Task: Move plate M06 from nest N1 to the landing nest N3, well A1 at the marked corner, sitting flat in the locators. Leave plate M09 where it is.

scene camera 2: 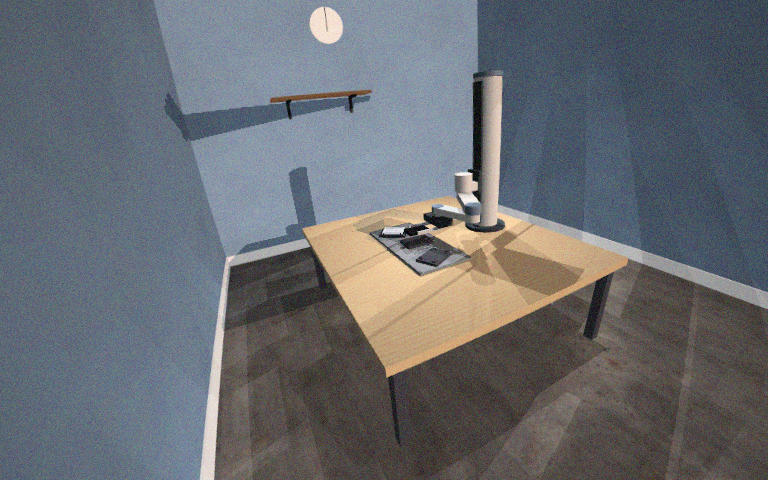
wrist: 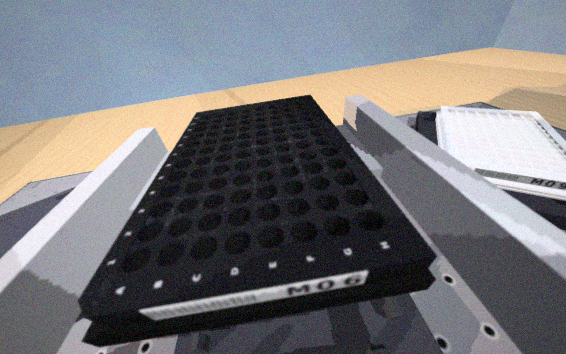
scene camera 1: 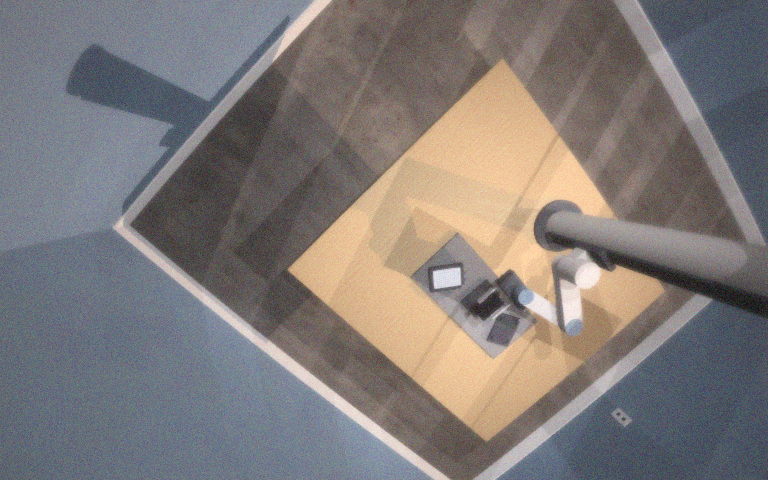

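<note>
Plate M06 (scene camera 1: 487, 303) (scene camera 2: 415, 230) (wrist: 255, 185) is black, with its label facing the wrist camera. My gripper (scene camera 1: 485, 307) (scene camera 2: 419, 229) (wrist: 254, 128) is shut on it, one finger along each long side, and holds it above the grey board. The plate looks about level. A dark middle nest (scene camera 2: 417, 242) is partly hidden under it in scene camera 1. Another dark nest (scene camera 1: 502, 329) (scene camera 2: 434, 256) stands at one end of the board. White plate M09 (scene camera 1: 447, 277) (scene camera 2: 393, 231) (wrist: 495, 140) sits in the nest at the other end. Nest labels and the marked corner cannot be read.
The grey board (scene camera 1: 491, 352) (scene camera 2: 421, 271) lies on the wooden table (scene camera 1: 441, 396) (scene camera 2: 396, 345). The arm's tall column (scene camera 1: 651, 234) (scene camera 2: 490, 152) stands beside it. A dark block (scene camera 1: 511, 284) (scene camera 2: 437, 219) is at the wrist end of the arm. A wall shelf (scene camera 2: 321, 96) hangs behind.
</note>
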